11 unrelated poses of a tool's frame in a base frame.
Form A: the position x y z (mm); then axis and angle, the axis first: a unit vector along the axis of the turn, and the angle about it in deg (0 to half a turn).
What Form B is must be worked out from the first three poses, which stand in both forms.
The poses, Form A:
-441, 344, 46, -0.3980, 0.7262, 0.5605, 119.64
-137, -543, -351, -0.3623, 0.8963, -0.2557, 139.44
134, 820, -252, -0.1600, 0.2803, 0.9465, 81.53
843, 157, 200, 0.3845, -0.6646, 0.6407, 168.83
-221, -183, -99, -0.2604, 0.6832, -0.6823, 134.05
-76, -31, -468, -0.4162, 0.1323, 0.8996, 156.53
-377, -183, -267, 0.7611, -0.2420, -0.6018, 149.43
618, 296, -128, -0.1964, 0.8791, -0.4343, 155.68
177, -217, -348, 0.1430, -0.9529, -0.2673, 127.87
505, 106, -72, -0.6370, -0.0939, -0.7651, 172.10
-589, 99, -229, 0.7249, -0.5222, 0.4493, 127.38
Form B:
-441, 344, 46, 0.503, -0.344, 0.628, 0.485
-137, -543, -351, 0.347, -0.340, 0.841, -0.240
134, 820, -252, 0.757, -0.104, 0.183, 0.618
843, 157, 200, 0.097, 0.383, -0.661, 0.638
-221, -183, -99, 0.390, -0.240, 0.629, -0.628
-76, -31, -468, 0.203, -0.407, 0.130, 0.881
-377, -183, -267, 0.264, 0.734, -0.233, -0.581
618, 296, -128, 0.211, -0.192, 0.859, -0.425
177, -217, -348, 0.439, 0.128, -0.856, -0.240
505, 106, -72, 0.069, -0.635, -0.094, -0.763
-589, 99, -229, 0.443, 0.650, -0.468, 0.403

